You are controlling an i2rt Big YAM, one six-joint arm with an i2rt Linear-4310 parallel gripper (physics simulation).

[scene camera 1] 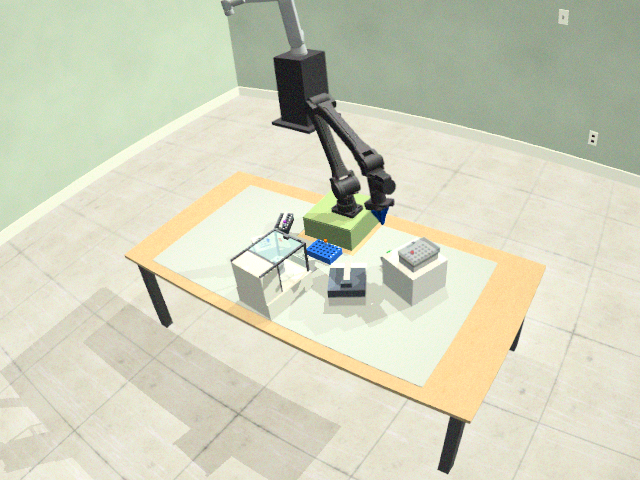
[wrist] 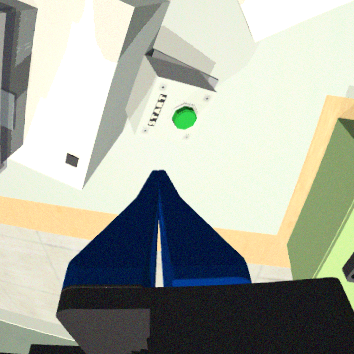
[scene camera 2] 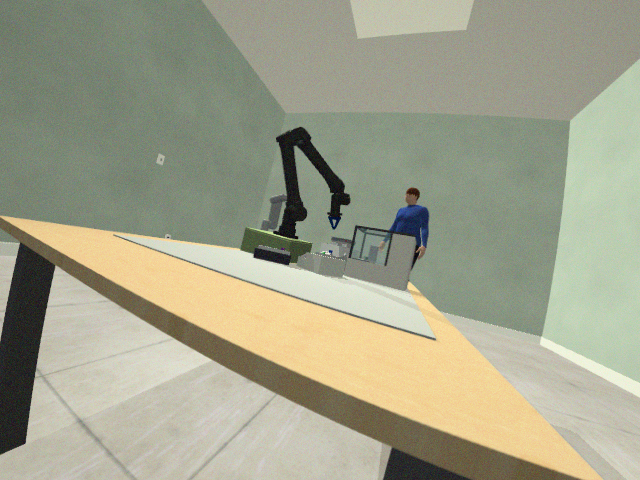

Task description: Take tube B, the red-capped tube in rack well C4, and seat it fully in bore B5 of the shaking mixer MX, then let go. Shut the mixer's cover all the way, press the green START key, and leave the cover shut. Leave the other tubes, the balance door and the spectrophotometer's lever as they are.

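Frame: origin at the arm's base, x right, y back, z down, level; millimetres.
Seen in the pictures: gripper, fingertip midpoint: (scene camera 1: 383, 224) (wrist: 158, 178) (scene camera 2: 333, 229); arm's base, link origin: (scene camera 1: 347, 210) (scene camera 2: 285, 236).
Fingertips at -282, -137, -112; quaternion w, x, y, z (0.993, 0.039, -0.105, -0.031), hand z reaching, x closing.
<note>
Offsets run from my fingertips to a thing's top centre, as dx, dy, dz. "spot": to the spot under its first point.
My gripper (scene camera 1: 382, 223) (scene camera 2: 334, 227) (wrist: 158, 178) is shut and empty, its blue fingertips pointing down above the bench. In the wrist view the green START key {-1, +36, +147} (wrist: 184, 117) is a round button on a small white panel, beyond the fingertips and slightly right; it also shows in scene view 1 (scene camera 1: 389, 251). The white mixer {-111, +2, +32} (scene camera 1: 413, 284) (wrist: 60, 110) stands beside the panel. Its translucent cover {-166, -15, +32} (scene camera 1: 427, 248) lies flat over the grey bore block. The red cap (scene camera 1: 412, 252) of a tube shows through the cover; its bore number is too small to read.
The blue rack {+268, -57, +192} (scene camera 1: 324, 254) holds an orange-capped tube {+278, -29, +168} (scene camera 1: 325, 240). The glass-sided balance {spot: +274, -472, +72} (scene camera 1: 248, 281) (scene camera 2: 403, 258) stands at the left in scene view 1. A dark-topped instrument {+54, -169, +120} (scene camera 1: 346, 290) stands between balance and mixer. The arm's green base (scene camera 1: 330, 229) (scene camera 2: 276, 242) (wrist: 317, 200) is near the panel.
</note>
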